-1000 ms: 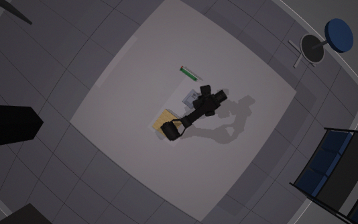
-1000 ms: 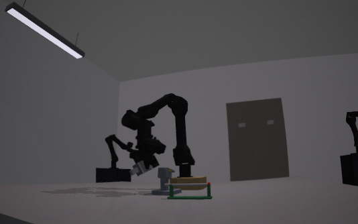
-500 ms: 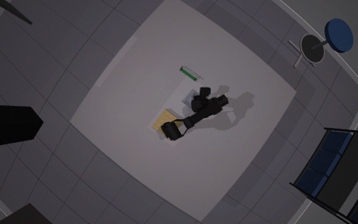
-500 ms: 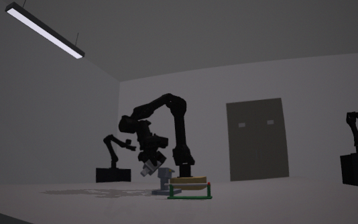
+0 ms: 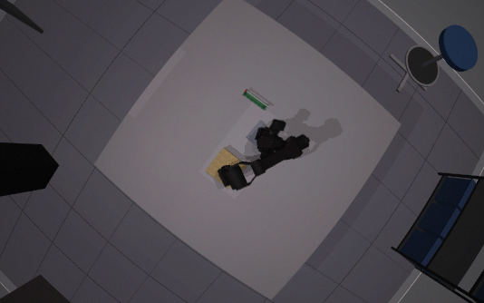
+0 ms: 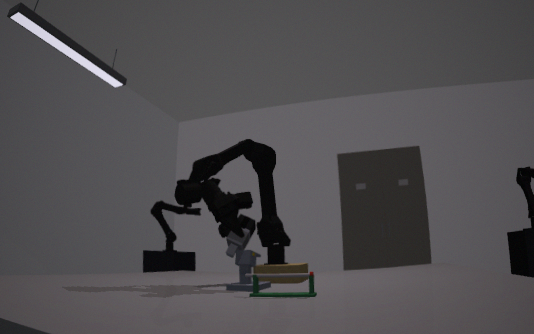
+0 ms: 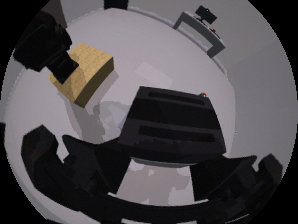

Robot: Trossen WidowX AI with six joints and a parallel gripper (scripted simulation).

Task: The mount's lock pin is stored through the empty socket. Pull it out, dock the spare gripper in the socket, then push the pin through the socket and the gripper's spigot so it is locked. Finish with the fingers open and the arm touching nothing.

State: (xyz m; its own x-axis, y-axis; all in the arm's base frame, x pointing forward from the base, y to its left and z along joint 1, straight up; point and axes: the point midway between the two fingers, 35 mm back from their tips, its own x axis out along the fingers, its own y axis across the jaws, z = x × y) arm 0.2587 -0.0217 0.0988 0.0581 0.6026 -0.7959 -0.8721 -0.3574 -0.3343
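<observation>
The green rack is 120 mm ahead of my gripper tip, 150 mm to the left of it and 100 mm below it. Also, from my gripper tip: spare gripper (10 mm to the right, 10 mm above); then grey mount (10 mm ahead, 20 mm to the left, 80 mm below).
</observation>
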